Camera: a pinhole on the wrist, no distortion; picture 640 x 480 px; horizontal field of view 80.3 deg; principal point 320.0 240.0 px. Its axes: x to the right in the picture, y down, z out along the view. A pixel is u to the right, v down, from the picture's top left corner.
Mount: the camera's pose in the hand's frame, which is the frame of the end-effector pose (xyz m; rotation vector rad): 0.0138 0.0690 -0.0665 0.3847 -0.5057 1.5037
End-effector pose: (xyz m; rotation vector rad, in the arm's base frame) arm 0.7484 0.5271 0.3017 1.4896 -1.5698 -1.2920
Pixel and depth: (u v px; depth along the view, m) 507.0 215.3 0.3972
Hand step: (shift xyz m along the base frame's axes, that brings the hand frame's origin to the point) -0.3497 0.0783 -0.1099
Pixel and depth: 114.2 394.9 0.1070
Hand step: 0.0300 0.0381 -0.0221
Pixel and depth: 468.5 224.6 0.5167
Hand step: -0.4198 0.1229 -0.1962
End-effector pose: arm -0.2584 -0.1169 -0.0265 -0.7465 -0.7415 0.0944
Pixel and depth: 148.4 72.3 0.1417
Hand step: 0.0234 -0.0129 0.0900
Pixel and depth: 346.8 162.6 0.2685
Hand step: -0.0867 0.0705 0.1530
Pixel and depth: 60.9 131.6 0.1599
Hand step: 0.0082 -0.0599 0.1048
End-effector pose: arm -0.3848 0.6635 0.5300 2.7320 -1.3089 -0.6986
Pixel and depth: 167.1 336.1 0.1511
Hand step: 0.0156 0.0710 -0.0221
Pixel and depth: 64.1 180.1 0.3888
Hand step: 0.2408 0.2204 -0.2064
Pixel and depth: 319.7 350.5 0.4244
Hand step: -0.0794 0.2516 -0.2318
